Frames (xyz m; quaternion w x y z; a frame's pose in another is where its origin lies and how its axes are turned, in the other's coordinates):
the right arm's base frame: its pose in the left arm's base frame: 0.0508 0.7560 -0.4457 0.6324 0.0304 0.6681 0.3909
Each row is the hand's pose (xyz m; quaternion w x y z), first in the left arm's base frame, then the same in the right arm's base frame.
Working: the left arm's base frame: its pose in the right arm's base frame: -0.7604 -0.2506 -0.3629 0.6324 -0.0304 -0.6681 -0.3909

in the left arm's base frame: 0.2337 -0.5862 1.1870 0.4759 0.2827 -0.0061 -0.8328
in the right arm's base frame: -2.0952 -0.0970 -0.3184 0.0201 -0.7183 0.4576 0.5236
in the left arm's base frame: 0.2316 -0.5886 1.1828 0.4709 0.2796 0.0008 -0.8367
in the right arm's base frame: -2.0926 -0.1000 -0.3218 0.0202 -0.7218 0.4488 0.5264
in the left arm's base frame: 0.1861 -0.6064 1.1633 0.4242 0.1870 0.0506 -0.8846
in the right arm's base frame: -2.0771 -0.1027 -0.3720 0.0380 -0.7161 0.3514 0.6018
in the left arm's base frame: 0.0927 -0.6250 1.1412 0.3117 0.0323 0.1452 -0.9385
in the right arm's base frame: -2.0504 -0.0856 -0.4645 0.0717 -0.6947 0.1576 0.6982
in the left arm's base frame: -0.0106 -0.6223 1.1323 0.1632 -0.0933 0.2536 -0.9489
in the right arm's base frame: -2.0212 -0.0418 -0.5539 0.1011 -0.6691 -0.0590 0.7339
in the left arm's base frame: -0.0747 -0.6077 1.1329 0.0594 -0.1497 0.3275 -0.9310
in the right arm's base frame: -2.0011 -0.0023 -0.6024 0.1121 -0.6536 -0.1976 0.7220
